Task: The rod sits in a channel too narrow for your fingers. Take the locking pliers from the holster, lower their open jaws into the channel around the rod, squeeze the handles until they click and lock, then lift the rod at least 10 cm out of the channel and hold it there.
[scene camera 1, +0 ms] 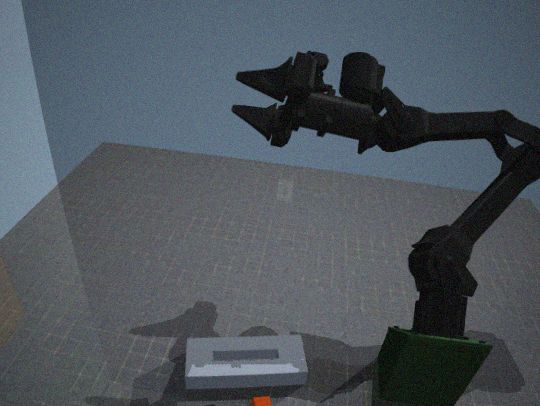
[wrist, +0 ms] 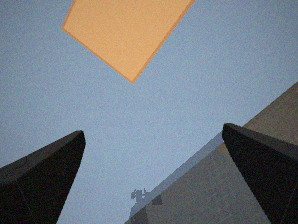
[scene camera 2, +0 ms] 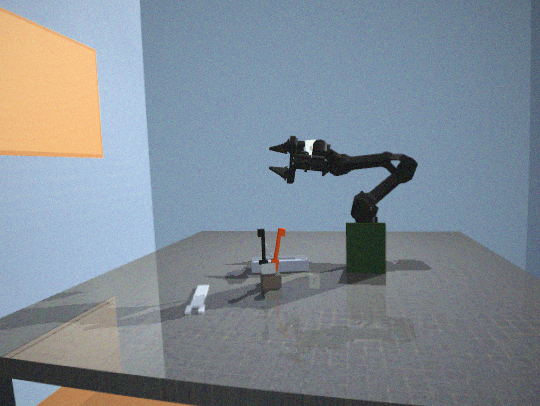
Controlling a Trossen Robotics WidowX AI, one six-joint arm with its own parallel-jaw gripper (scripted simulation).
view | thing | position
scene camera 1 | my gripper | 233,93
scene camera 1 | grey channel block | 250,361
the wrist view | my gripper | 154,133
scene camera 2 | my gripper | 269,158
